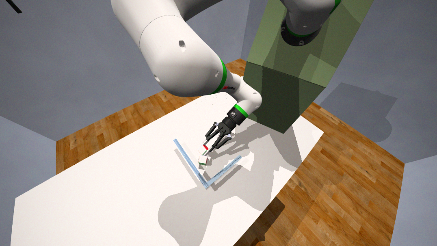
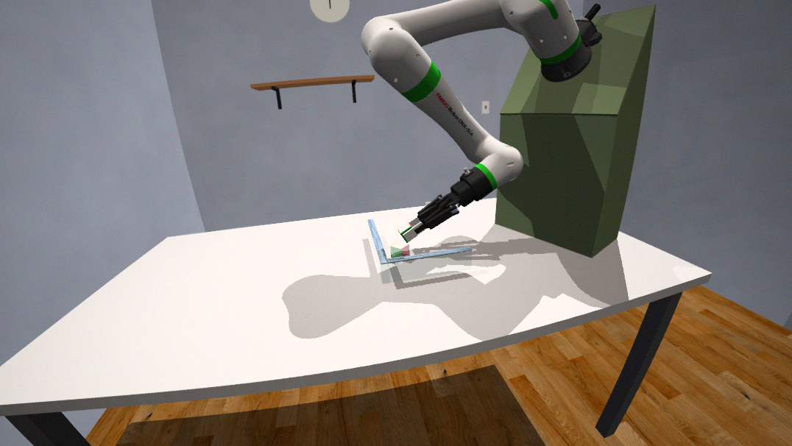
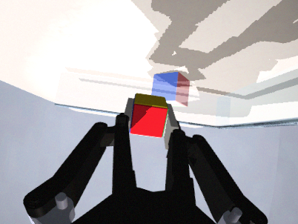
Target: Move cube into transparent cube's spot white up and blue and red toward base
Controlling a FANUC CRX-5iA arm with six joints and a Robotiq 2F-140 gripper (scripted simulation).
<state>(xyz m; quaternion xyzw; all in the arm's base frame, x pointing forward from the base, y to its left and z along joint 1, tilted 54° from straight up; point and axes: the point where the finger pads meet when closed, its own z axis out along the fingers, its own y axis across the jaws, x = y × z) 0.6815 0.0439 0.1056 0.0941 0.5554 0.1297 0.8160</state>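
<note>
The transparent cube lies 4 cm ahead of my hand, 4 cm to the left of it and 5 cm below it. The rest, counted from my hand: rail (2 cm behind, 15 cm to the left, 3 cm below).
</note>
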